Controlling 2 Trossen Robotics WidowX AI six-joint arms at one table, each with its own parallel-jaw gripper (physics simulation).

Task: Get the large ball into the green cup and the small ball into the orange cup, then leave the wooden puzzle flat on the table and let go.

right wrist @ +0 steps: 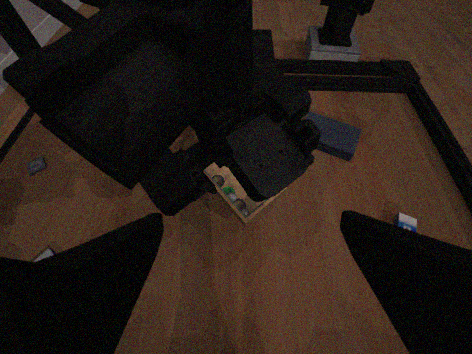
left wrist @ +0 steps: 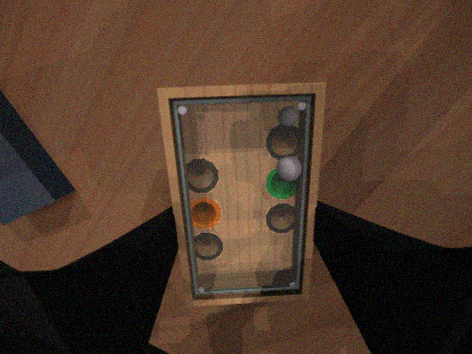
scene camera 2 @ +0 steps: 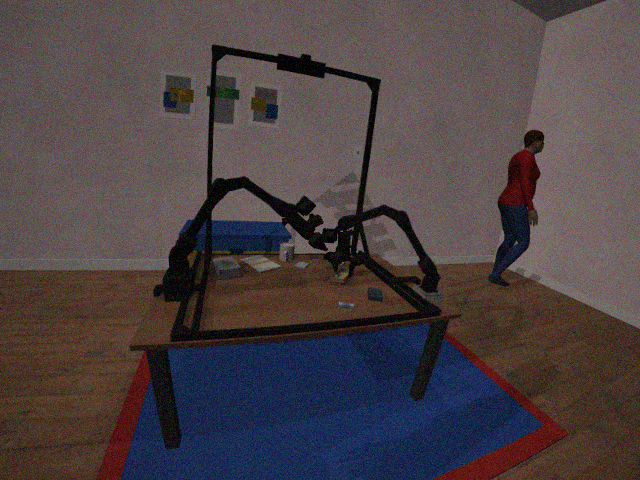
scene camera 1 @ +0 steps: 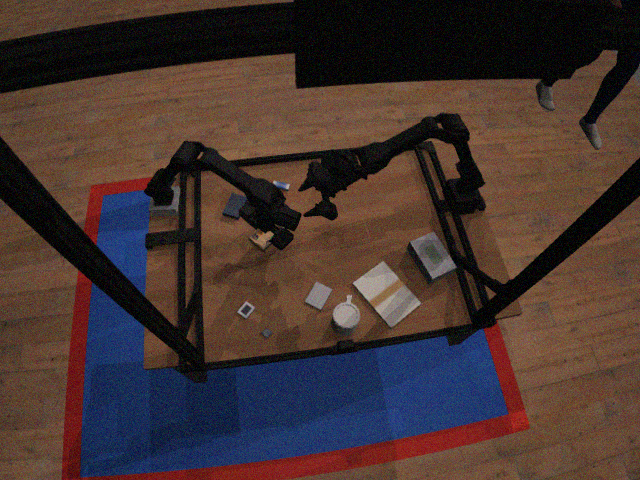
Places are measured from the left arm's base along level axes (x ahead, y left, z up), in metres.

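Pixels of known places: left gripper, fingertip midpoint: [right wrist: 234, 174] [left wrist: 243, 209] [scene camera 2: 342, 275] [scene camera 1: 266, 236]; right gripper, fingertip midpoint: [right wrist: 252, 220] [scene camera 2: 323, 247] [scene camera 1: 301, 203]; left arm's base, origin of the base link: [right wrist: 333, 37] [scene camera 2: 428, 289] [scene camera 1: 163, 198]; right arm's base, origin of the base link: [scene camera 2: 178, 272] [scene camera 1: 465, 188].
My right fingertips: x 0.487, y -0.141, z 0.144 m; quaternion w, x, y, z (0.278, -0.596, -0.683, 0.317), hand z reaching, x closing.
For each thing: its top centre in the pictures, then the offset to it from my right fingertips. "pt": a spot on its surface instead.
- wooden puzzle, middle of its top: [left wrist: 242, 224] [right wrist: 237, 168] [scene camera 1: 266, 231] [scene camera 2: 342, 271] dz -0.126, dx -0.115, dy -0.022 m
- large ball, middle of its top: [left wrist: 291, 173] dz -0.144, dx -0.087, dy -0.025 m
- green cup, surface spot: [left wrist: 278, 188] pt dz -0.140, dx -0.096, dy -0.025 m
- small ball, middle of its top: [left wrist: 289, 117] dz -0.150, dx -0.071, dy -0.006 m
- orange cup, surface spot: [left wrist: 205, 213] pt dz -0.135, dx -0.128, dy -0.010 m
- dark blue box, middle of its top: [right wrist: 330, 131] [scene camera 1: 234, 204] [scene camera 2: 375, 292] dz -0.166, dx -0.232, dy +0.115 m
- small blue-white box, middle of its top: [right wrist: 406, 236] [scene camera 1: 280, 184] [scene camera 2: 346, 304] dz -0.172, dx -0.070, dy +0.198 m
- white mug, surface spot: [scene camera 1: 345, 316] pt dz -0.100, dx +0.115, dy -0.328 m
- open book, middle of its top: [scene camera 1: 387, 293] [scene camera 2: 260, 262] dz -0.175, dx +0.263, dy -0.234 m
- grey box, middle of its top: [scene camera 1: 433, 254] [scene camera 2: 226, 262] dz -0.136, dx +0.426, dy -0.123 m
- pale pad, middle of its top: [scene camera 1: 318, 295] [scene camera 2: 301, 264] dz -0.179, dx +0.045, dy -0.230 m
The wooden puzzle [scene camera 1: 260, 240] [scene camera 2: 340, 279] [left wrist: 167, 150] [right wrist: 246, 219] is a clear-topped tray. My left gripper [left wrist: 243, 209] is shut on its sides and holds it above the table, tilted in scene camera 2. In the left wrist view, the large ball [left wrist: 289, 168] overlaps the upper right rim of the green cup [left wrist: 278, 188]. I cannot tell whether it is in the cup. The small ball [left wrist: 289, 116] is at the tray's top right corner, beyond a dark cup. The orange cup [left wrist: 205, 213] is on the left and holds no ball. My right gripper [scene camera 1: 303, 201] [right wrist: 252, 220] is open, beside the left one.
A dark blue box [scene camera 1: 235, 205] [scene camera 2: 375, 294] [right wrist: 332, 135] and a small blue-white box [scene camera 1: 281, 184] [scene camera 2: 345, 305] lie near the left arm. A white mug [scene camera 1: 345, 316], an open book [scene camera 1: 379, 289], a grey box [scene camera 1: 432, 255] and a pale pad [scene camera 1: 317, 295] lie farther off.
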